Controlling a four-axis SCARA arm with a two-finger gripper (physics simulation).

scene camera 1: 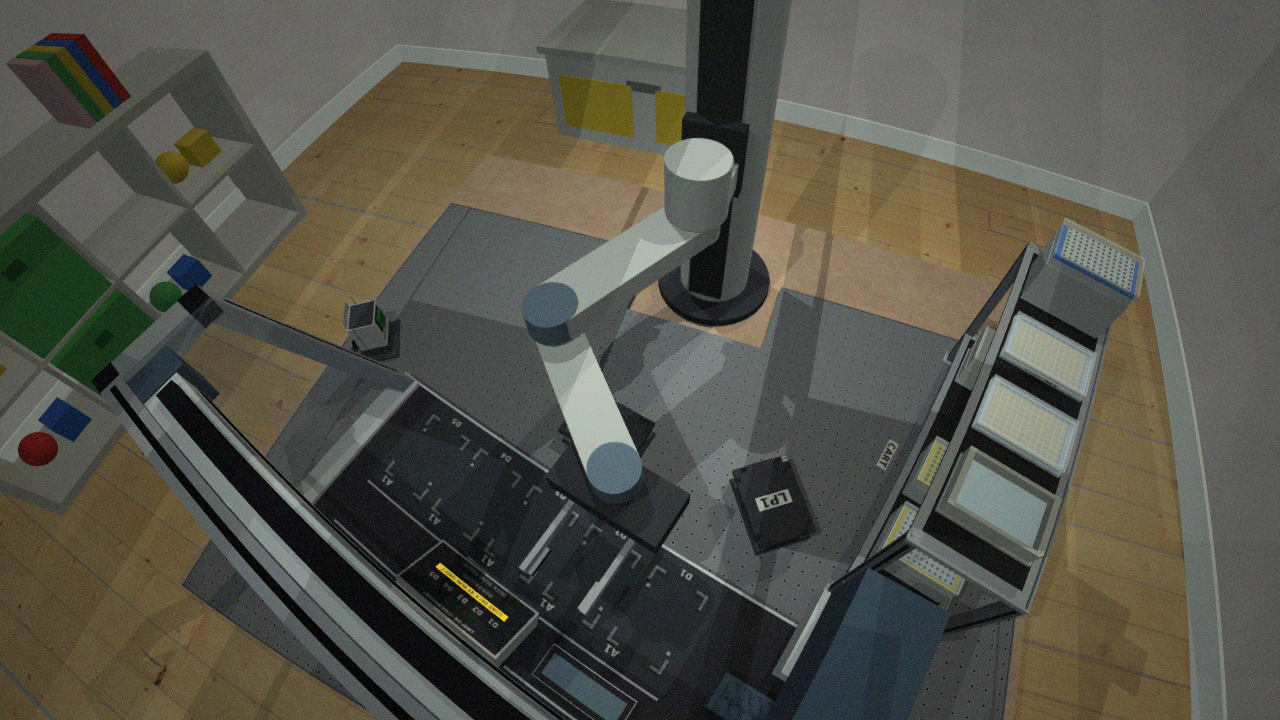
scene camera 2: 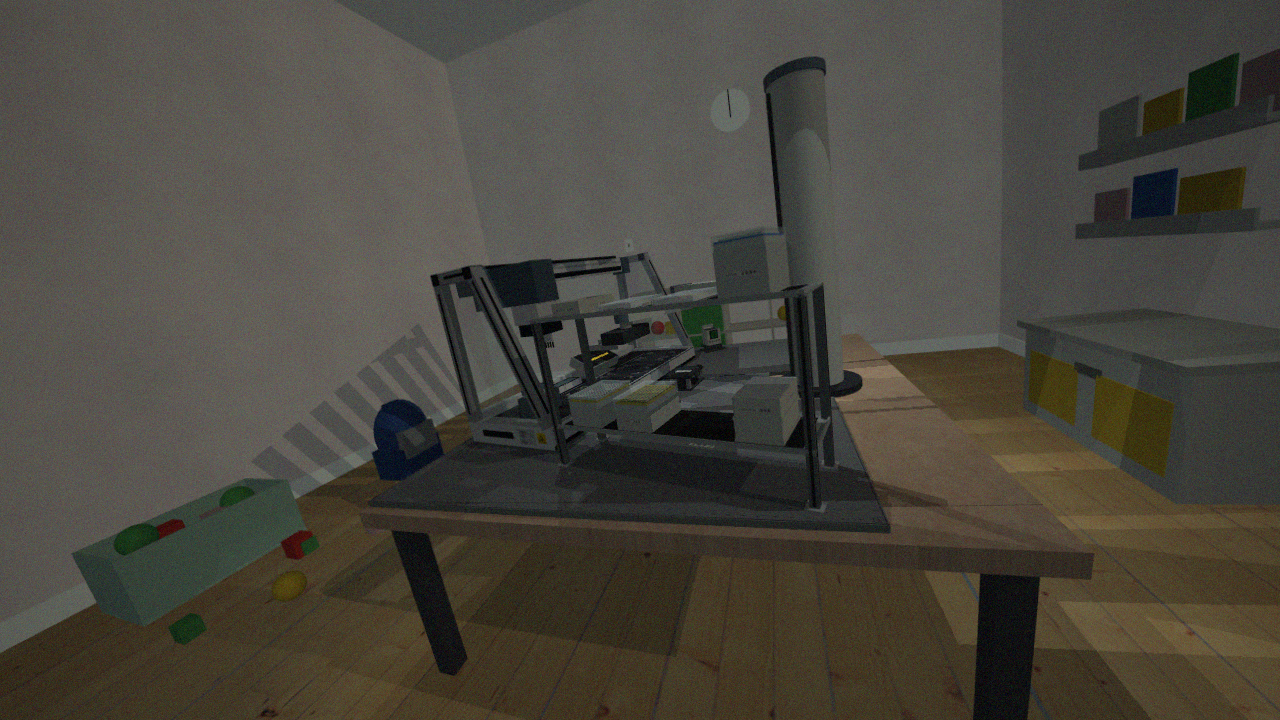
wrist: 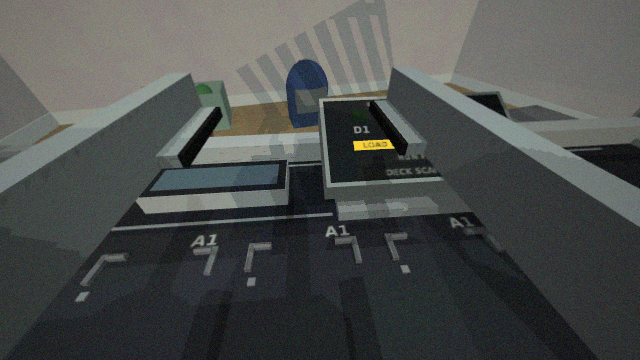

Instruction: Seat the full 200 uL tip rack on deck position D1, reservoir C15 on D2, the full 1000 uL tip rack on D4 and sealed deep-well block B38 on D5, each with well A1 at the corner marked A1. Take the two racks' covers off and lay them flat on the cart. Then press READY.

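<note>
My gripper [wrist: 295,92] is open and empty, its fingers apart above the dark deck [wrist: 295,320] [scene camera 1: 416,474]; the arm hides its fingers in scene camera 1. Corner brackets and A1 marks show on the deck, with no labware at D1, D2, D4 or D5. On the cart [scene camera 1: 917,541] [scene camera 2: 810,402], the top shelf holds a tall blue-edged tip rack [scene camera 1: 1096,259] [scene camera 2: 750,265], two pale plates [scene camera 1: 1047,353] [scene camera 1: 1024,425] and a reservoir [scene camera 1: 998,501]. Yellow-edged racks [scene camera 1: 930,461] [scene camera 2: 646,407] stand on the lower shelf. Item labels and covers are too small to tell. I cannot make out READY.
A black LP1 pad [scene camera 1: 774,501] lies between the deck and cart. A status screen [scene camera 1: 469,595] [wrist: 360,165] and a blue-faced panel [scene camera 1: 586,685] [wrist: 215,177] stand along the deck's far side in the wrist view. The arm column [scene camera 1: 751,179] [scene camera 2: 805,179] rises behind. A small device [scene camera 1: 366,326] stands left.
</note>
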